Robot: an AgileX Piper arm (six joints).
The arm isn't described. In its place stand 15 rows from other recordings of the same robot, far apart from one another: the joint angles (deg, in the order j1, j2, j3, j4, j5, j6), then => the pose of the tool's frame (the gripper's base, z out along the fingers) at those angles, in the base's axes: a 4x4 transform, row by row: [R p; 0 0 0 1], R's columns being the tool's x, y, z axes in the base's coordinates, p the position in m.
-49.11 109.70 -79.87 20.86 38.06 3.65 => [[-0.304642 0.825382 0.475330 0.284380], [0.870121 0.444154 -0.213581 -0.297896], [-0.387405 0.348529 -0.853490 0.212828], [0 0 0 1]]
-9.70 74.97 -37.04 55.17 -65.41 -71.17 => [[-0.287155 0.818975 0.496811 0.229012], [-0.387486 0.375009 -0.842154 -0.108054], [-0.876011 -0.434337 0.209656 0.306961], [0 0 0 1]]
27.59 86.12 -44.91 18.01 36.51 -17.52 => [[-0.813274 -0.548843 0.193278 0.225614], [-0.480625 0.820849 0.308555 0.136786], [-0.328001 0.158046 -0.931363 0.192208], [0 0 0 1]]
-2.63 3.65 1.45 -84.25 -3.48 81.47 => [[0.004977 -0.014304 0.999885 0.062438], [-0.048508 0.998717 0.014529 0.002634], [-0.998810 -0.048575 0.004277 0.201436], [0 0 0 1]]
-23.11 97.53 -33.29 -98.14 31.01 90.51 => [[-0.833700 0.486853 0.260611 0.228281], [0.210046 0.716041 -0.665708 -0.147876], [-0.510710 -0.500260 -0.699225 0.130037], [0 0 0 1]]
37.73 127.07 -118.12 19.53 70.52 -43.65 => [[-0.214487 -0.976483 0.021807 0.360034], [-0.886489 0.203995 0.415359 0.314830], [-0.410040 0.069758 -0.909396 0.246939], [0 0 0 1]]
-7.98 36.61 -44.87 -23.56 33.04 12.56 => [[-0.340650 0.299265 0.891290 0.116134], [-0.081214 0.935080 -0.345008 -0.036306], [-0.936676 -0.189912 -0.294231 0.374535], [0 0 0 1]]
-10.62 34.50 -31.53 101.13 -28.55 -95.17 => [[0.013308 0.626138 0.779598 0.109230], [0.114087 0.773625 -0.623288 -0.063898], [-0.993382 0.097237 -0.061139 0.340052], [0 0 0 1]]
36.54 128.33 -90.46 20.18 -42.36 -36.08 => [[0.240858 -0.329808 0.912805 0.426911], [-0.253092 0.886610 0.387126 0.290032], [-0.936980 -0.324266 0.130075 0.214778], [0 0 0 1]]
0.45 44.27 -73.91 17.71 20.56 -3.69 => [[0.226913 -0.166114 0.959644 0.105883], [0.224714 0.967689 0.114372 0.010554], [-0.947636 0.189693 0.256909 0.531764], [0 0 0 1]]
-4.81 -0.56 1.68 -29.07 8.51 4.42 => [[-0.120630 0.115661 0.985937 0.055764], [-0.403045 0.901938 -0.155120 -0.011259], [-0.907195 -0.416089 -0.062184 0.192081], [0 0 0 1]]
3.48 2.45 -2.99 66.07 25.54 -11.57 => [[-0.411558 -0.199236 0.889340 0.047957], [0.702929 0.551713 0.448892 0.038844], [-0.580096 0.809887 -0.087013 0.211808], [0 0 0 1]]
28.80 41.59 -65.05 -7.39 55.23 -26.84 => [[-0.130998 -0.541530 0.830412 0.096950], [-0.657656 0.674258 0.335953 0.042327], [-0.741841 -0.502116 -0.444467 0.437700], [0 0 0 1]]
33.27 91.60 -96.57 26.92 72.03 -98.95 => [[0.675490 -0.723853 0.140534 0.254962], [-0.636232 -0.475819 0.607294 0.214160], [-0.372723 -0.499633 -0.781949 0.398106], [0 0 0 1]]
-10.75 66.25 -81.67 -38.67 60.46 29.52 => [[-0.454994 0.671077 0.585352 0.199592], [0.205096 0.718633 -0.664456 -0.088246], [-0.866554 -0.182270 -0.464609 0.462834], [0 0 0 1]]
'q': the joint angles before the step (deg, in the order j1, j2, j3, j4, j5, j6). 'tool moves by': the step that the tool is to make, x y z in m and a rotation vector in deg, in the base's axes. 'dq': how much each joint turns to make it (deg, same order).
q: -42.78 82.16 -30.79 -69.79 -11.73 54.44
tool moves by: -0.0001 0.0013 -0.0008 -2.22 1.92 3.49
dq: 0.00 0.01 0.00 -4.53 -0.30 -0.03
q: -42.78 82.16 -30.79 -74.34 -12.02 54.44
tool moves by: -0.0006 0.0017 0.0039 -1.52 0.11 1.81
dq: 0.01 -0.97 -0.01 -2.69 -0.38 0.58
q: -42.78 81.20 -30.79 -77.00 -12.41 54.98
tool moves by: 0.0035 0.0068 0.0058 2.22 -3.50 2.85
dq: 0.00 -0.93 0.00 -2.42 -4.78 3.35
